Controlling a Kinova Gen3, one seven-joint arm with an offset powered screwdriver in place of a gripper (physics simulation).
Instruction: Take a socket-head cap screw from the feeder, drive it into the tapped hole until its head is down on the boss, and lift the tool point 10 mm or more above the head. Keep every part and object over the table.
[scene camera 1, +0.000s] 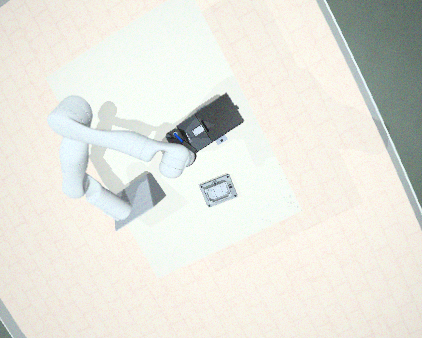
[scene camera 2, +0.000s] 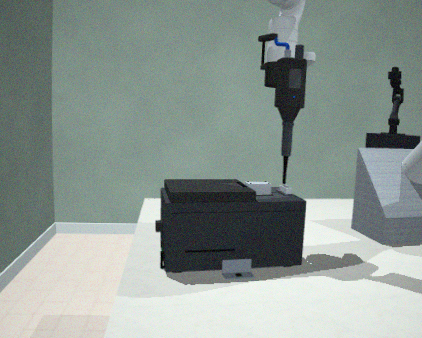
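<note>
The black screw feeder (scene camera 1: 222, 116) (scene camera 2: 230, 227) stands on the white table (scene camera 1: 240, 235) (scene camera 2: 350, 310). My screwdriver (scene camera 2: 284, 183) hangs upright over the feeder's near-arm end. Its thin black tip is at the small pale pick-up block (scene camera 2: 285, 190) on the feeder top, touching it or very close above. No screw can be made out at the tip, and the contact is too small to judge. In scene camera 1 the arm's wrist hides the tip. The grey rectangular part (scene camera 1: 218, 191) with the boss lies flat on the table, apart from the feeder; its tapped hole is too small to identify.
A white block (scene camera 1: 198, 130) (scene camera 2: 258, 188) sits on the feeder top. A small grey bracket (scene camera 1: 221, 140) (scene camera 2: 237, 267) is at the feeder's side. A grey wedge-shaped pedestal (scene camera 1: 143, 196) (scene camera 2: 382, 205) stands at the arm's base. A black jointed object (scene camera 2: 395, 102) rises behind it.
</note>
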